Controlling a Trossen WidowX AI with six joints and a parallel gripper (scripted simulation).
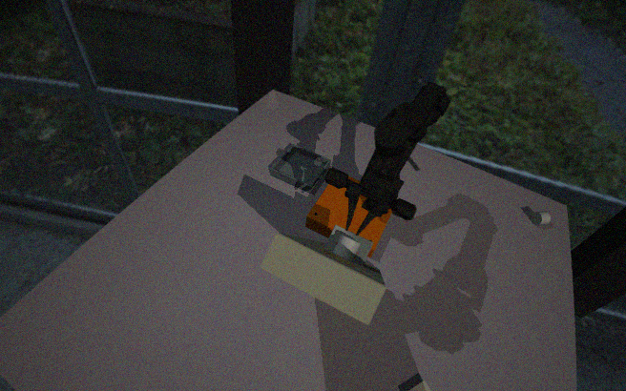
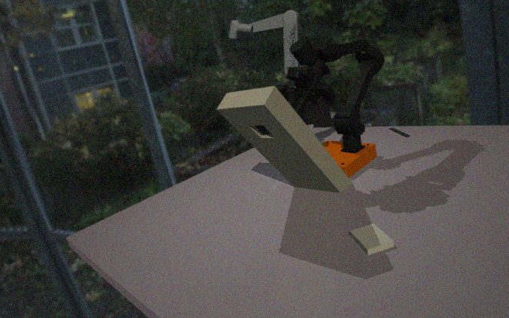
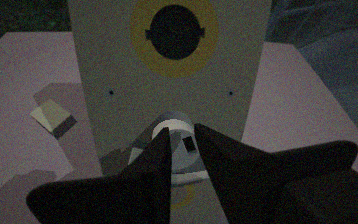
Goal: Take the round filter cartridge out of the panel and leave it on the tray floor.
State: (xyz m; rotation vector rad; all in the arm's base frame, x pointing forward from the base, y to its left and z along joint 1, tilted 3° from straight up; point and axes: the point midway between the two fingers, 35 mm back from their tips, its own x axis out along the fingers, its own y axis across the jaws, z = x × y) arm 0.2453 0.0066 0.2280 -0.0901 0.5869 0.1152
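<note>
Now: gripper tip 10 mm short of the round filter cartridge and 40 mm above it. Also, from my gripper tip: tray (310 mm behind, 300 mm to the right, 240 mm below).
</note>
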